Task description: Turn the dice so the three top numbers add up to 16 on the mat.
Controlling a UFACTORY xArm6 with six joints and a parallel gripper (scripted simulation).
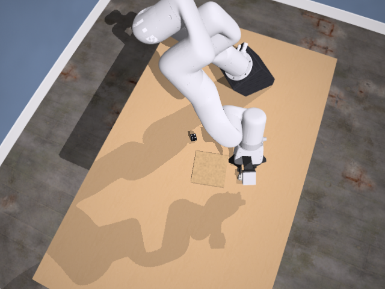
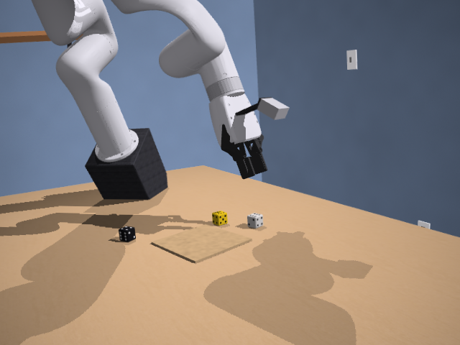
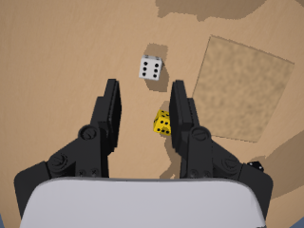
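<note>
Right now my hand is 12 cm above the white die. The rest, counted from my hand: tan mat 14 cm to the right, 13 cm below, 2 cm ahead; yellow die 12 cm below, 6 cm behind, 5 cm to the right; black die 25 cm to the right, 12 cm below, 9 cm behind.
</note>
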